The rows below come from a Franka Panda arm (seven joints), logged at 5 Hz.
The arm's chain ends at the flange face. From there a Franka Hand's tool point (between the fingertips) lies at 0.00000 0.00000 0.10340 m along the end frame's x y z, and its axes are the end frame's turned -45 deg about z.
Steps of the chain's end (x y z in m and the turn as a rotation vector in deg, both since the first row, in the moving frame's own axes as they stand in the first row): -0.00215 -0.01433 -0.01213 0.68 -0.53 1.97; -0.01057 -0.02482 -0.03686 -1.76 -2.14 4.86
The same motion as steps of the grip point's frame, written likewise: 0.00883 -0.01319 -0.01214 0.86 0.11 1.97; 0.00513 -0.02572 -0.03698 0.27 -2.76 4.86
